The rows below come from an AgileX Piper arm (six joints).
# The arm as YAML. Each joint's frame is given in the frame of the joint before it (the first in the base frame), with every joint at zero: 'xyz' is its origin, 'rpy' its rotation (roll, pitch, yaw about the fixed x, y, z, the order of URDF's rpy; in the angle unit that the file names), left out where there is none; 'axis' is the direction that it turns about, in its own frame. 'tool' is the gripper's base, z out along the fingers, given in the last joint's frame.
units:
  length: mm
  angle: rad
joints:
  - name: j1
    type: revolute
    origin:
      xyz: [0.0, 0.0, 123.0]
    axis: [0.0, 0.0, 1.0]
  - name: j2
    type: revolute
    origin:
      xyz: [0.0, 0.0, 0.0]
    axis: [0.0, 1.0, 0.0]
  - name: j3
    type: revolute
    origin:
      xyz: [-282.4, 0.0, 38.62]
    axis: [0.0, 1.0, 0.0]
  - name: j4
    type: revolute
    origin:
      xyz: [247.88, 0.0, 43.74]
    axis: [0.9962, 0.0, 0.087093]
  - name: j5
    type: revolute
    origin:
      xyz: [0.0, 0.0, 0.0]
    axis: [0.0, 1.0, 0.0]
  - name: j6
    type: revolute
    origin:
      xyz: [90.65, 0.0, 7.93]
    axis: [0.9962, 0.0, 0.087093]
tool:
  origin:
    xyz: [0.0, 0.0, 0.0]
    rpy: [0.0, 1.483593, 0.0]
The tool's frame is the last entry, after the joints.
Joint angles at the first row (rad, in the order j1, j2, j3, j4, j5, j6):
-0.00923 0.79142 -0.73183 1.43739 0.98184 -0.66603
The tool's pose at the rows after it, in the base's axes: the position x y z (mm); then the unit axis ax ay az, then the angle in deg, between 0 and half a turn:
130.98 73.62 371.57 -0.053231 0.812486 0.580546 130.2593
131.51 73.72 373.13 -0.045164 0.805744 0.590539 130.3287
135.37 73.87 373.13 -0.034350 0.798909 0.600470 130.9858
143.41 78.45 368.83 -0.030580 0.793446 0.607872 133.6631
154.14 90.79 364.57 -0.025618 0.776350 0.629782 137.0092
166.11 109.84 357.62 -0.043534 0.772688 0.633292 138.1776
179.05 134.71 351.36 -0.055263 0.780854 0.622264 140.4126
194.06 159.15 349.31 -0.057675 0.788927 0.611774 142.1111
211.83 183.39 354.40 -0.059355 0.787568 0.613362 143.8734
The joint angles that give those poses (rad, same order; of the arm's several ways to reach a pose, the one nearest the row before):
-0.00926 0.79201 -0.73185 1.44194 0.97775 -0.64449
-0.00917 0.79366 -0.73182 1.46554 0.97548 -0.64054
-0.00921 0.80923 -0.73184 1.49303 0.97552 -0.64054
0.02392 0.85047 -0.73183 1.51252 0.97130 -0.64503
0.11168 0.91126 -0.73184 1.58353 0.93203 -0.67348
0.23422 0.98478 -0.73895 1.64982 0.85239 -0.77039
0.36491 1.07370 -0.77741 1.67011 0.75340 -0.81019
0.46104 1.16865 -0.84327 1.67919 0.67039 -0.81698
0.52097 1.27145 -0.94438 1.68153 0.63482 -0.79518

